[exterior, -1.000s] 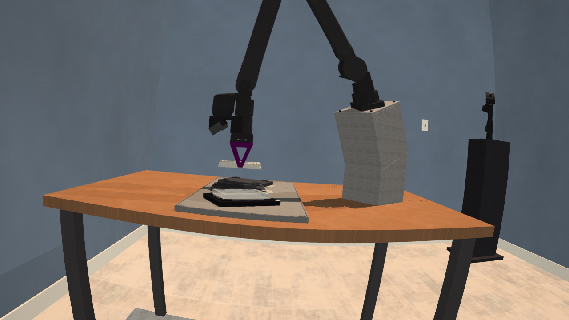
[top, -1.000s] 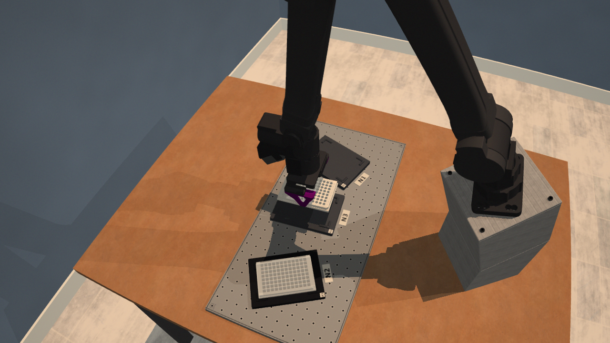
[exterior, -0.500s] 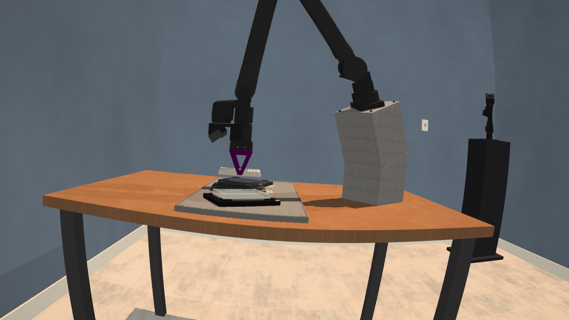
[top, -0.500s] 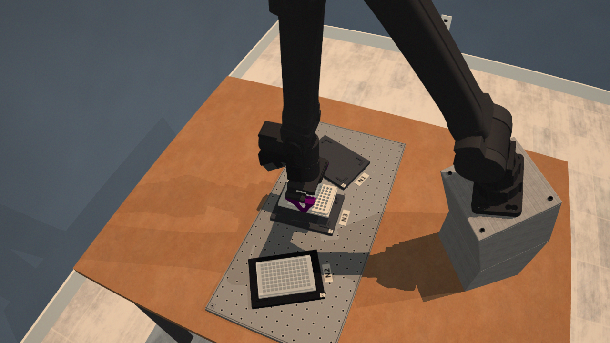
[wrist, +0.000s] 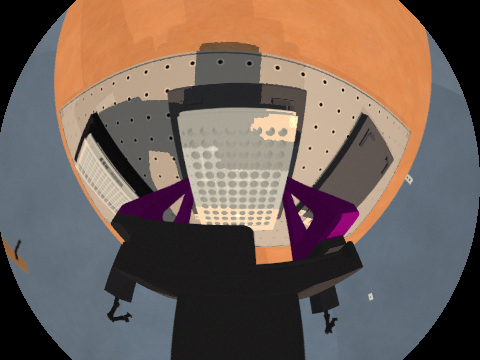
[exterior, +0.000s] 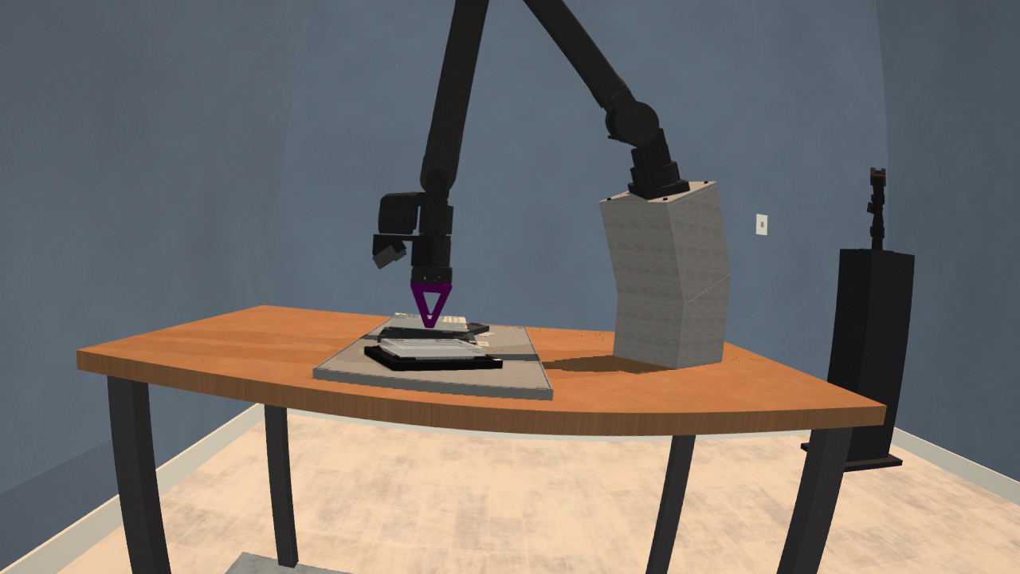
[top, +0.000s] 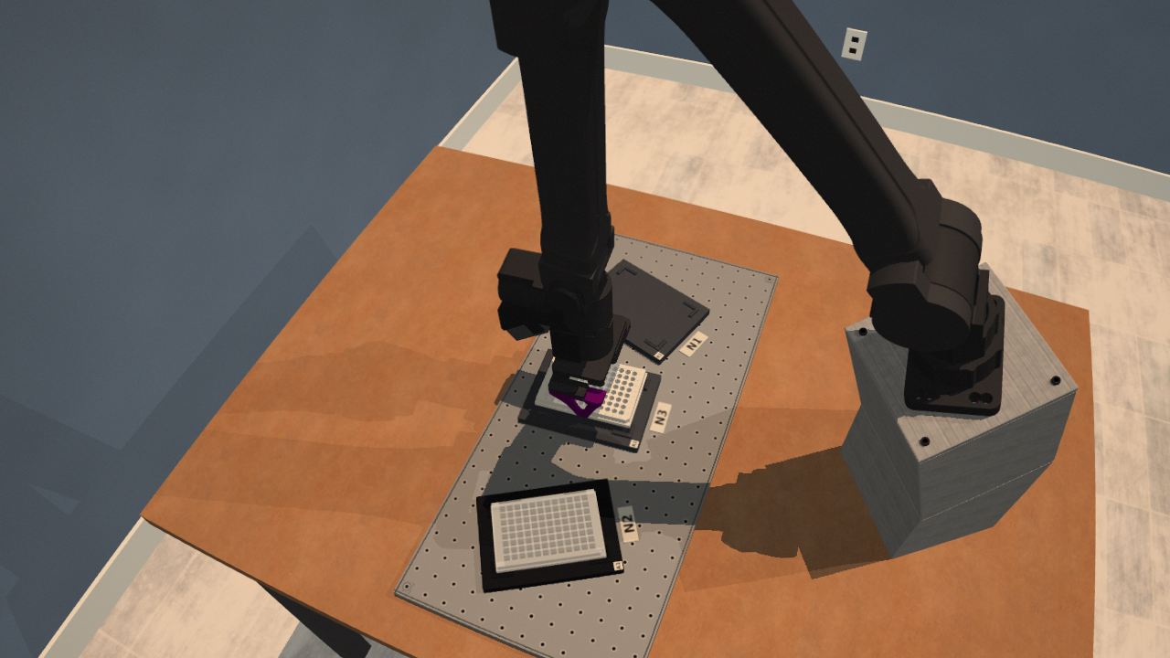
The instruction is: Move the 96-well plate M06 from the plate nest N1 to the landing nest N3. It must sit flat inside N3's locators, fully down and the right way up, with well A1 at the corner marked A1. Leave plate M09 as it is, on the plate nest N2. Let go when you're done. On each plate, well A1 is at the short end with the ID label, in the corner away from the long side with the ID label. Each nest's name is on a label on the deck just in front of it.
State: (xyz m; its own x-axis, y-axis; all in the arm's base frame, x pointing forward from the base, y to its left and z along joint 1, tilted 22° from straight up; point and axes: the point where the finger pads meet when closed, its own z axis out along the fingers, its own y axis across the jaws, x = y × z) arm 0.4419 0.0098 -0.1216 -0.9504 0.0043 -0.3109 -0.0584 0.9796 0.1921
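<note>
Right now the plate M06 is right at my hand. Also, from my hand: label N1 (140 mm to the right, 100 mm behind, 40 mm below); landing nest N3 (30 mm below); plate nest N1 (170 mm to the right, 30 mm below, 10 mm behind).
</note>
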